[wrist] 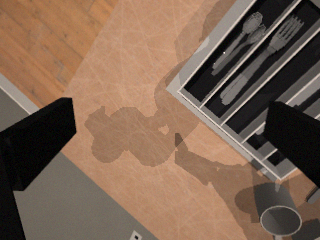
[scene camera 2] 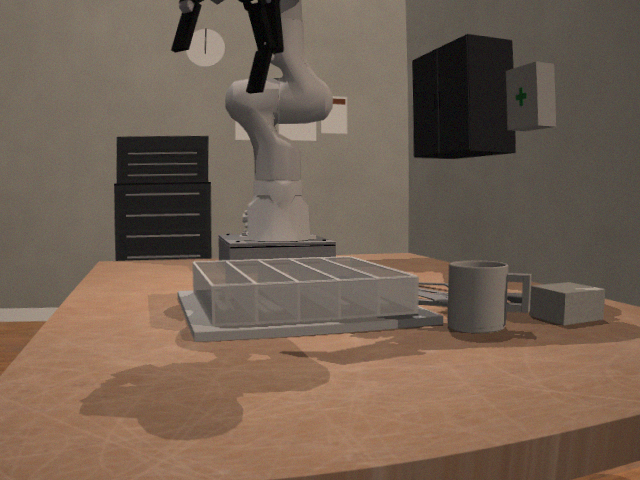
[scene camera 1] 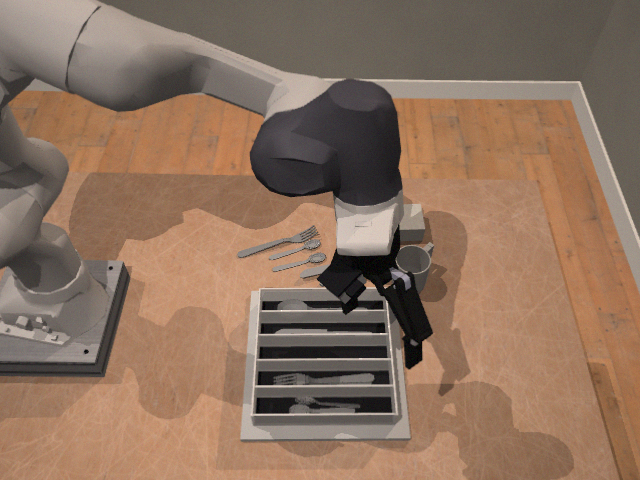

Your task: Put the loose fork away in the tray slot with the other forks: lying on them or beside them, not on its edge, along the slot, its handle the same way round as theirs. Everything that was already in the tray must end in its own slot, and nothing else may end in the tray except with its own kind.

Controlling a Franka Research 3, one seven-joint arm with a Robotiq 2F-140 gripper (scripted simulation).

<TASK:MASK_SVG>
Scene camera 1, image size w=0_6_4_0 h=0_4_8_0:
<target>gripper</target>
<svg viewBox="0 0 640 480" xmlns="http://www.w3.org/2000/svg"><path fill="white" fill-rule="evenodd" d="M358 298L355 301L351 298L346 304L341 301L342 312L345 315L359 307ZM337 248L335 250L330 265L339 256L339 254L337 253ZM398 225L394 233L389 255L348 257L358 264L368 265L368 271L363 276L375 285L381 296L386 298L405 334L402 338L404 341L405 367L410 370L423 360L422 342L430 337L433 331L417 292L413 273L410 271L406 274L400 272L396 264L396 257L400 250L400 227ZM393 279L395 282L385 289L383 285L387 284Z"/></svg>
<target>tray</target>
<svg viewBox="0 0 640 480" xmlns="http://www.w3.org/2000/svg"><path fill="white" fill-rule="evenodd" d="M307 405L311 409L340 408L319 405L317 403ZM376 287L366 287L367 289L358 297L359 307L357 308L367 308L367 310L352 310L346 315L342 310L277 310L279 303L289 299L303 301L312 308L342 308L341 300L326 288L259 288L251 403L253 426L396 425L398 407L388 302L384 296L379 294ZM289 413L291 406L299 404L295 402L296 397L311 397L323 403L360 405L360 408L355 408L355 413ZM273 377L302 373L318 379L370 373L374 375L375 379L372 384L393 385L273 385L277 384L273 382L276 380ZM275 334L275 332L281 329L327 329L327 332L372 332Z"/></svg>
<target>mug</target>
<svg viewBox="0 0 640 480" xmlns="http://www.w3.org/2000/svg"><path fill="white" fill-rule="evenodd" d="M431 242L424 248L417 245L404 246L400 248L396 257L396 264L400 272L406 274L410 271L413 273L418 293L424 289L427 282L434 245Z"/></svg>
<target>block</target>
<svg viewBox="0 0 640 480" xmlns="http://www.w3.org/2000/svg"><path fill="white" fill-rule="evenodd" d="M404 204L404 216L399 224L400 241L423 241L425 224L421 204Z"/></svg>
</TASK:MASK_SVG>
